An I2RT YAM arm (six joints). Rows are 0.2 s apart.
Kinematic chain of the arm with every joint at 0, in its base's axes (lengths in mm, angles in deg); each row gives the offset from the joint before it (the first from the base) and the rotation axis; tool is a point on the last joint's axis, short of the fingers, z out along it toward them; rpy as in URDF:
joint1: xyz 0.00 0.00 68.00 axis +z
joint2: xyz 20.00 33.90 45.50 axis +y
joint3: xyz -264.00 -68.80 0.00 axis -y
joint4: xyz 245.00 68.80 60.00 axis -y
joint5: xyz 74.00 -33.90 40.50 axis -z
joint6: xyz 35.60 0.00 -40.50 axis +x
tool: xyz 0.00 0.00 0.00 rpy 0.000 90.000 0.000
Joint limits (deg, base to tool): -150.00..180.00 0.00..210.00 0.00..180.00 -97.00..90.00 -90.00..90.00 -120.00..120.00
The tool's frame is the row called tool.
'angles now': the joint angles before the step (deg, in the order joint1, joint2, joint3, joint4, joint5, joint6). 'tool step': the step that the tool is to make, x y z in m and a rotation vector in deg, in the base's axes. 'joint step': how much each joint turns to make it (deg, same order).
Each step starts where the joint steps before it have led.
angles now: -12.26 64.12 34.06 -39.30 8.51 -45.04
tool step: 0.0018 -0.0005 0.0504 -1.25 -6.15 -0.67
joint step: 0.00 -4.58 8.27 -6.67 0.19 0.66
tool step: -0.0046 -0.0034 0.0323 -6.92 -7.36 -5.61
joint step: 0.05 -4.21 3.50 0.48 7.37 2.23
